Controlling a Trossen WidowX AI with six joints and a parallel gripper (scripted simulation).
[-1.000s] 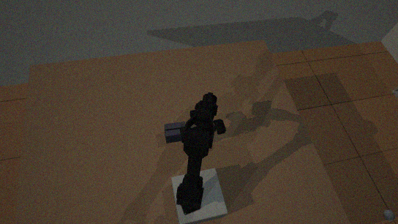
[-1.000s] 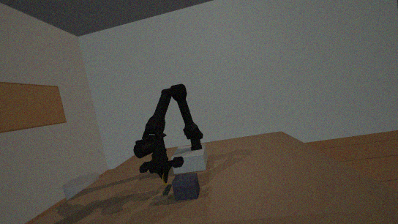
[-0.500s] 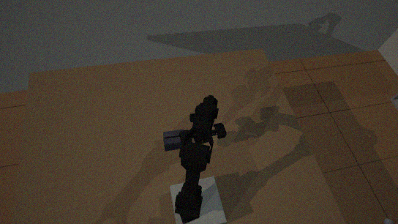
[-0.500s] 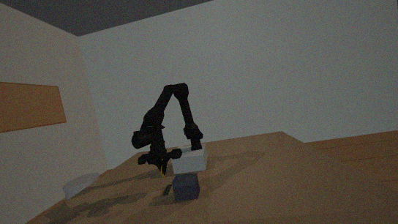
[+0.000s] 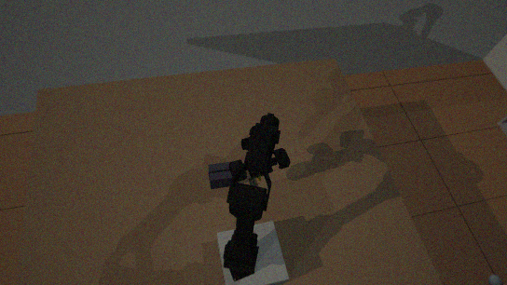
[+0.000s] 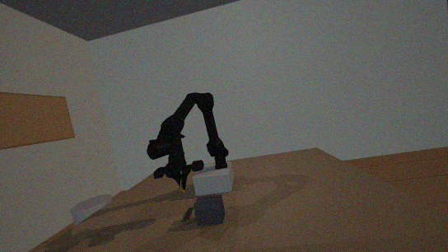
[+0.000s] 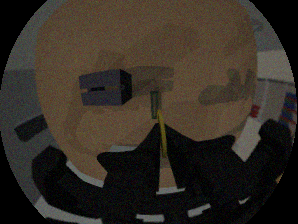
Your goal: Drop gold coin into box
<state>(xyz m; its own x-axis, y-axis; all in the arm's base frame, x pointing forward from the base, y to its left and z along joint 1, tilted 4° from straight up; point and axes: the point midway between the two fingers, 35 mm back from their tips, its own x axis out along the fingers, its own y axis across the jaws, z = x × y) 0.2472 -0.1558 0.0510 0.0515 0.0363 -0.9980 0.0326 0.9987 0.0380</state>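
My gripper tip is now 20 mm below the gold coin.
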